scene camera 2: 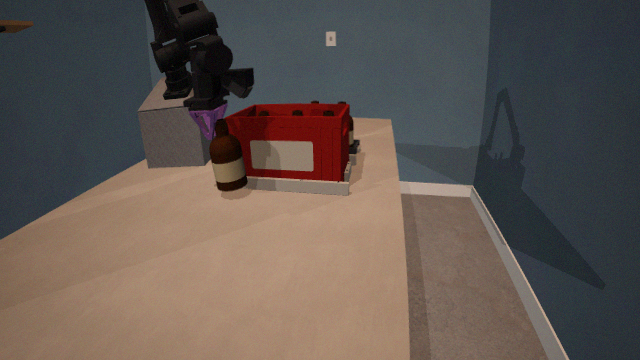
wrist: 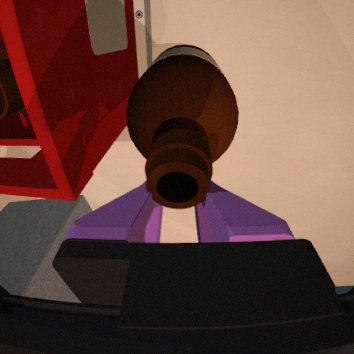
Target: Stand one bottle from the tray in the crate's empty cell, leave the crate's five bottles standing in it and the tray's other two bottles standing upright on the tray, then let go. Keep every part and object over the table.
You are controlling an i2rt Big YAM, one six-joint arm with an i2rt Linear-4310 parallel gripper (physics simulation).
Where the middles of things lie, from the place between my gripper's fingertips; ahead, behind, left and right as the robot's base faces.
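Labels:
Light grey low rail [scene camera 2: 273,184]: 13 cm below my hand, 15 cm ahead of it, 2 cm to the left of it.

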